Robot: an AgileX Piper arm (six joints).
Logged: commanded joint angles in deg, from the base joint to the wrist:
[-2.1, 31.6, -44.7, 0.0, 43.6, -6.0]
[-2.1, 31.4, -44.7, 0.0, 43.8, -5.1]
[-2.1, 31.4, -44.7, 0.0, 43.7, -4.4]
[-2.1, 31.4, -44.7, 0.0, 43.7, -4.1]
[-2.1, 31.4, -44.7, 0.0, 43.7, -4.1]
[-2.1, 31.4, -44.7, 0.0, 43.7, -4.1]
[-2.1, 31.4, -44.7, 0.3, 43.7, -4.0]
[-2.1, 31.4, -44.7, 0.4, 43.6, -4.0]
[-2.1, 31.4, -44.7, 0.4, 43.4, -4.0]
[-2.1, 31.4, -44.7, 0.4, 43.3, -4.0]
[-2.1, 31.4, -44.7, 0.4, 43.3, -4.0]
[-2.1, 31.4, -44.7, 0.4, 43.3, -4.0]
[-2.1, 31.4, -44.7, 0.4, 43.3, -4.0]
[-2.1, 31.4, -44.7, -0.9, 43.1, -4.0]
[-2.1, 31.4, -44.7, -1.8, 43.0, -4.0]
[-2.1, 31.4, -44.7, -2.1, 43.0, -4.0]
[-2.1, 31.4, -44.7, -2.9, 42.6, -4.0]
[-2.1, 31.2, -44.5, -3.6, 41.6, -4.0]
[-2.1, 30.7, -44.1, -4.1, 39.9, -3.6]
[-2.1, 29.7, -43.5, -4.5, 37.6, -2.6]
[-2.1, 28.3, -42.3, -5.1, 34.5, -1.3]
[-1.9, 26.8, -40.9, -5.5, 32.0, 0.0]
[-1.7, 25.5, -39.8, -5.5, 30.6, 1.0]
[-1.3, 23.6, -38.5, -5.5, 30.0, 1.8]
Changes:
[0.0, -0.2, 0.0, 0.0, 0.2, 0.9]
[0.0, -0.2, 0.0, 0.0, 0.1, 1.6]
[0.0, -0.2, 0.0, 0.0, 0.1, 1.9]
[0.0, -0.2, 0.0, 0.0, 0.1, 1.9]
[0.0, -0.2, 0.0, 0.0, 0.1, 1.9]
[0.0, -0.2, 0.0, 0.3, 0.1, 2.0]
[0.0, -0.2, 0.0, 0.4, 0.0, 2.0]
[0.0, -0.2, 0.0, 0.4, -0.2, 2.0]
[0.0, -0.2, 0.0, 0.4, -0.3, 2.0]
[0.0, -0.2, 0.0, 0.4, -0.3, 2.0]
[0.0, -0.2, 0.0, 0.4, -0.3, 2.0]
[0.0, -0.2, 0.0, 0.4, -0.3, 2.0]
[0.0, -0.2, 0.0, -0.9, -0.5, 2.0]
[0.0, -0.2, 0.0, -1.8, -0.6, 2.0]
[0.0, -0.2, 0.0, -2.1, -0.6, 2.0]
[0.0, -0.2, 0.0, -2.9, -1.0, 2.0]
[0.0, -0.4, 0.2, -3.6, -2.0, 2.0]
[0.0, -0.9, 0.6, -4.1, -3.7, 2.4]
[0.0, -1.9, 1.2, -4.5, -6.0, 3.4]
[0.0, -3.3, 2.4, -5.1, -9.1, 4.7]
[0.2, -4.8, 3.8, -5.5, -11.6, 6.0]
[0.4, -6.1, 4.9, -5.5, -13.0, 7.0]
[0.8, -8.0, 6.2, -5.5, -13.6, 7.8]

